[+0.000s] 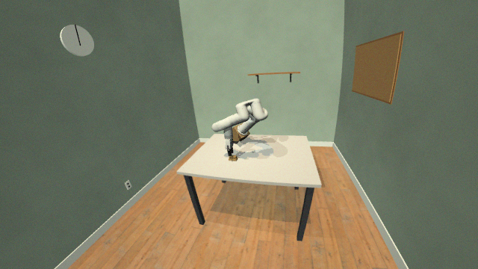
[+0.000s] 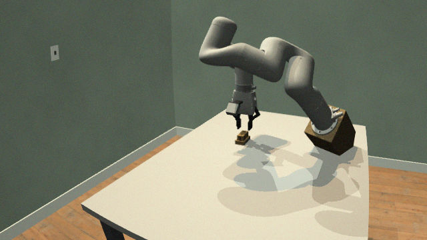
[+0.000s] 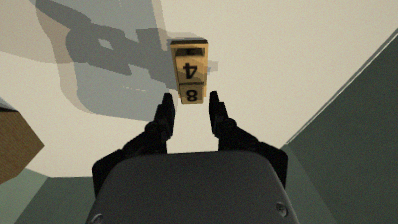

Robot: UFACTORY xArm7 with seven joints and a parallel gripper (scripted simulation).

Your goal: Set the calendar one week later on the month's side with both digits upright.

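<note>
Right now the digit cube is 5 cm below my hand. Also, from my hand: wooden calendar tray 2 cm to the left, 6 cm below.
</note>
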